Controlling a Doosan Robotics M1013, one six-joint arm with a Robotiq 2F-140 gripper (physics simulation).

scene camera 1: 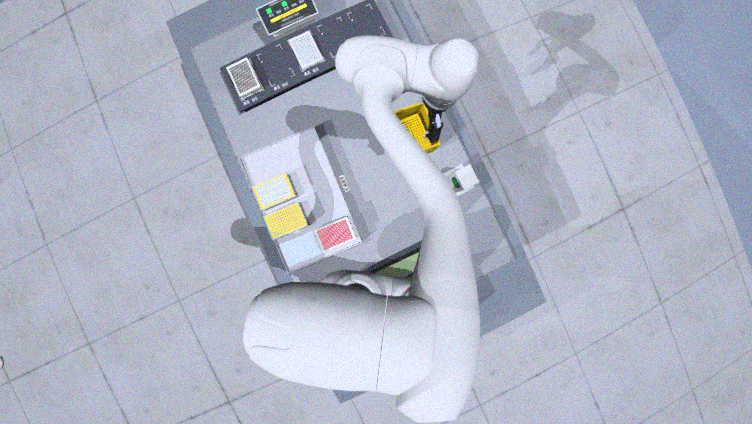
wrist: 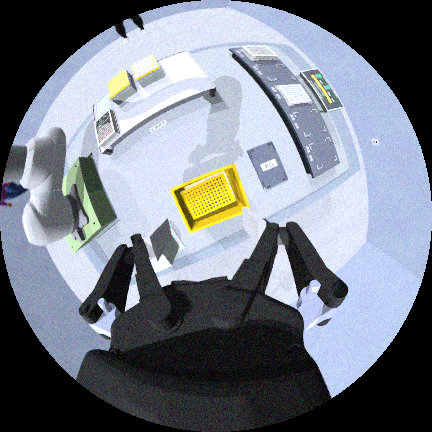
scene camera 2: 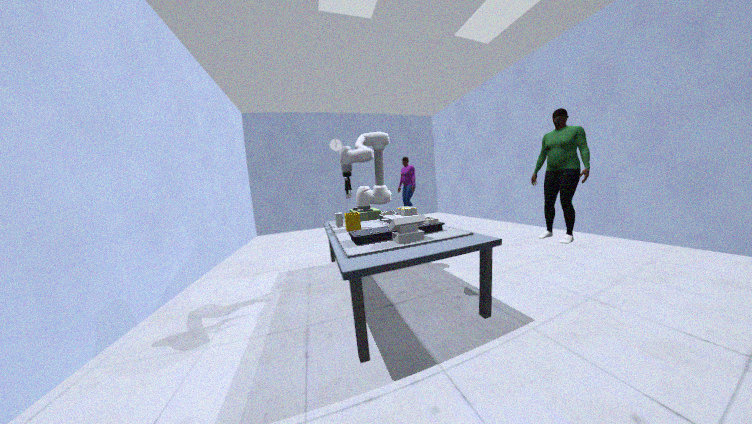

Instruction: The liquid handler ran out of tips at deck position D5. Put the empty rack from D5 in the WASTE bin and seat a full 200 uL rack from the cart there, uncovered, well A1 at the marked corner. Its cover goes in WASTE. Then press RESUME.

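Places are measured from the arm's base along level axes (x ahead, y right, z down), in centimetres.
Pixels of known places: gripper, fingertip midpoint: (scene camera 1: 425, 119) (wrist: 205, 222) (scene camera 2: 349, 198); arm's base, link origin: (wrist: 73, 212) (scene camera 2: 363, 210).
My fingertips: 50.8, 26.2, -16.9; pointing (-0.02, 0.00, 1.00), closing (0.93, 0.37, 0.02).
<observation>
For each thing: its top centre in the pictures, then the offset to it from my fingertips, as dx, dy, dz. "pt": a spot on its surface instead.
- yellow bin, top centre: (wrist: 210, 199) (scene camera 1: 416, 128) (scene camera 2: 351, 213) +1.2, -0.6, +13.3
- yellow rack, top centre: (wrist: 207, 196) (scene camera 1: 414, 133) +0.6, -1.1, +17.6
- grey-brown rack, top centre: (scene camera 1: 243, 76) (wrist: 260, 49) (scene camera 2: 428, 218) +48.0, -45.5, +18.1
- white rack, top centre: (scene camera 1: 305, 49) (wrist: 295, 92) +47.2, -20.8, +19.8
- cart, surface spot: (scene camera 1: 273, 152) (wrist: 188, 63) pt +18.5, -48.4, +20.8
- yellow-rimmed pale rack, top centre: (scene camera 1: 272, 191) (wrist: 142, 64) +4.8, -53.6, +13.7
- yellow-topped rack, top centre: (scene camera 1: 284, 220) (wrist: 115, 81) -6.0, -54.6, +13.7
- green button, surface spot: (scene camera 1: 455, 182) pt -21.5, +3.7, +17.3
- red-topped rack, top centre: (scene camera 1: 335, 234) (wrist: 102, 126) -18.0, -42.1, +17.7
- dark RG plate, top centre: (wrist: 269, 164) +23.1, +0.2, +25.4
- display, surface spot: (scene camera 1: 287, 15) (wrist: 319, 86) pt +59.9, -21.1, +15.3
My gripper (scene camera 1: 434, 135) (scene camera 2: 347, 194) (wrist: 205, 222) is open and empty, high above the yellow bin (scene camera 1: 412, 109) (scene camera 2: 352, 221) (wrist: 241, 183). A yellow rack (scene camera 1: 416, 130) (wrist: 207, 197) with dark holes lies inside the bin. The dark deck (scene camera 1: 273, 65) (wrist: 309, 134) carries a grey-brown rack (scene camera 1: 243, 77) (wrist: 260, 52) at its far end and a white rack (scene camera 1: 305, 50) (wrist: 294, 94) at its middle. The near-end position is bare in the wrist view. The cart (scene camera 1: 273, 152) (wrist: 185, 67) holds a yellow-rimmed pale rack (scene camera 1: 273, 191) (wrist: 146, 67) and a yellow-topped rack (scene camera 1: 284, 220) (wrist: 121, 85). A green button (scene camera 1: 455, 182) sits on a white box.
A red-topped rack (scene camera 1: 335, 234) and a pale blue one (scene camera 1: 300, 251) also stand on the cart. A dark RG plate (wrist: 259, 152) lies between bin and deck. A display (scene camera 1: 287, 15) (wrist: 321, 90) stands behind the deck. The green arm base (wrist: 102, 207) is at the left.
</observation>
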